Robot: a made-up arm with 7 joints. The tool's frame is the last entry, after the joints.
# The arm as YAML. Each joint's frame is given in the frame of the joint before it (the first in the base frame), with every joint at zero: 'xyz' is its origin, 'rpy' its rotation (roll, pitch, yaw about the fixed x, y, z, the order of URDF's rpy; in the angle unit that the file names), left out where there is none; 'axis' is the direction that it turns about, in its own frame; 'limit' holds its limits. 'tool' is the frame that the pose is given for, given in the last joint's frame.
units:
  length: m
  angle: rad
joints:
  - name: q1
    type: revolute
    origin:
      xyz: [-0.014, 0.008, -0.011]
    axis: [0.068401, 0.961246, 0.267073]
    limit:
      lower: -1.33
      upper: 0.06
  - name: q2
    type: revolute
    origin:
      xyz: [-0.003, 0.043, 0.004]
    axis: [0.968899, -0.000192, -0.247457]
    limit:
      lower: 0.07
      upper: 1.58
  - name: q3
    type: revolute
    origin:
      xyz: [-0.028, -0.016, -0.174]
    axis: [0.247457, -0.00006, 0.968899]
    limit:
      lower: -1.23
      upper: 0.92
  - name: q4
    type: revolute
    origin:
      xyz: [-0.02, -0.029, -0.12]
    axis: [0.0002, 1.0, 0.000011]
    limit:
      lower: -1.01
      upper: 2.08
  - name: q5
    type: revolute
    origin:
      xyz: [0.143, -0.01, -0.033]
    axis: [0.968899, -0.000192, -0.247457]
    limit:
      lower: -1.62
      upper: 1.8
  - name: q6
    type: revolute
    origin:
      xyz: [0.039, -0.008, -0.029]
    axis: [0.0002, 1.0, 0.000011]
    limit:
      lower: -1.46
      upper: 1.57
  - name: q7
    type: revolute
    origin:
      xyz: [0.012, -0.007, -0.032]
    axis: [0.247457, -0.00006, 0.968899]
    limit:
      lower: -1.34
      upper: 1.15
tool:
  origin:
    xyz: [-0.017, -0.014, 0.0]
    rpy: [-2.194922, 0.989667, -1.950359]
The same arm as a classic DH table. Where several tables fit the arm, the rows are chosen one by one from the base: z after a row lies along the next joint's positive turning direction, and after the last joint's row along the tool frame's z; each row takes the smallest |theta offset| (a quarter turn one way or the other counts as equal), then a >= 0, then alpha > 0; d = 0 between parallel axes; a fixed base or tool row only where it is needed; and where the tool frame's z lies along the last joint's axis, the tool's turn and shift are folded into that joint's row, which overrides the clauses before.
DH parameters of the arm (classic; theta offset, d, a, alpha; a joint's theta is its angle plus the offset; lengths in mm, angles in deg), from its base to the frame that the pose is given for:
base (fixed): -4.07 -12.9 -14.5 -74.51
q1: -75.12 49.4 -8.8 -90
q2: 74 12 16 90
q3: 90 -296.7 10.3 -90
q4: -90 -39 3.4 -90
q5: 0 191.7 -18.4 90
q6: 90 -15 19.5 90
q7: -81.16 -33.7 11.3 -94.56
tool (fixed): 59.64 -18.5 0 0
Joint limits (deg, base to tool): -76.2..3.44 4.01..90.53 -70.47..52.71 -57.87..119.18 -92.82..103.13 -83.65..89.95 -76.78..65.89

